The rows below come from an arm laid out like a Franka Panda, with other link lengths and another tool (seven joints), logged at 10 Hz.
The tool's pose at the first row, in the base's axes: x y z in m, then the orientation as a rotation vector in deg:
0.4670 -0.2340 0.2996 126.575 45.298 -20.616
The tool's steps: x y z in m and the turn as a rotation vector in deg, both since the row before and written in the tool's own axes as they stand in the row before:
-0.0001 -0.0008 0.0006 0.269 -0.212 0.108
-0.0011 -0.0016 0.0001 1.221 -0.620 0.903
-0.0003 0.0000 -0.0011 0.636 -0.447 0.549
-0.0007 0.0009 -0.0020 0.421 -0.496 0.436
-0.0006 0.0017 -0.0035 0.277 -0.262 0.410
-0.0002 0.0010 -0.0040 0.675 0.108 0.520
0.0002 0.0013 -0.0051 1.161 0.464 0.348
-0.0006 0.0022 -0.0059 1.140 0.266 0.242
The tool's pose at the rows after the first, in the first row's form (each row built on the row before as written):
0.4664 -0.2341 0.2988 126.787 45.057 -20.918
0.4645 -0.2338 0.2984 127.991 43.668 -21.717
0.4643 -0.2331 0.2993 128.593 42.783 -22.231
0.4644 -0.2324 0.3015 128.939 42.007 -22.755
0.4652 -0.2311 0.3051 129.221 41.386 -22.970
0.4659 -0.2289 0.3085 130.034 40.806 -22.901
0.4672 -0.2260 0.3127 131.380 40.576 -22.730
0.4685 -0.2235 0.3183 132.608 40.368 -22.819

